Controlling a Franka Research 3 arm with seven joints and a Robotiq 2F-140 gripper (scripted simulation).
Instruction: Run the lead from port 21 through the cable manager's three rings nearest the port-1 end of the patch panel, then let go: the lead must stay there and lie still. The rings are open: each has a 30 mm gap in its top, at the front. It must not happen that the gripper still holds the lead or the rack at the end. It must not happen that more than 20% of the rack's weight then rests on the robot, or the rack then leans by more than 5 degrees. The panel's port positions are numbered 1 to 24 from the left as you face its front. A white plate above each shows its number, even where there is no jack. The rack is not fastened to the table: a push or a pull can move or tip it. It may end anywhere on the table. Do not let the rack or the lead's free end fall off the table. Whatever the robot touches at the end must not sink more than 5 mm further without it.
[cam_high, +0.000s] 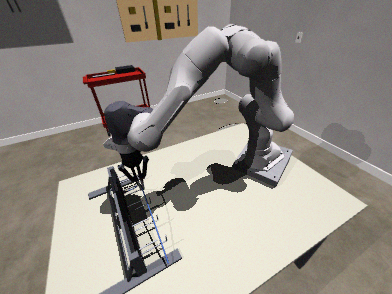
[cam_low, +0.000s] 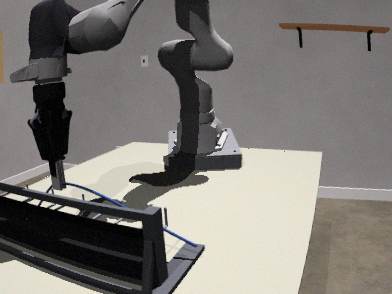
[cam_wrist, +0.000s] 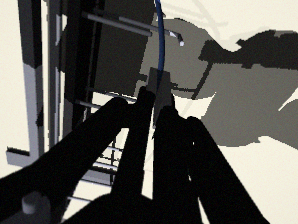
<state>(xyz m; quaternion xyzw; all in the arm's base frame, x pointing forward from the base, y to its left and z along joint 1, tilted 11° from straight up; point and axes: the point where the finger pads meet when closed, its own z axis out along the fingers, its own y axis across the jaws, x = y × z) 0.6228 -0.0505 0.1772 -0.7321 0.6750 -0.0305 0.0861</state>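
Right now the dark rack is 100 mm ahead of my hand, 70 mm to the left of it and 70 mm below it.
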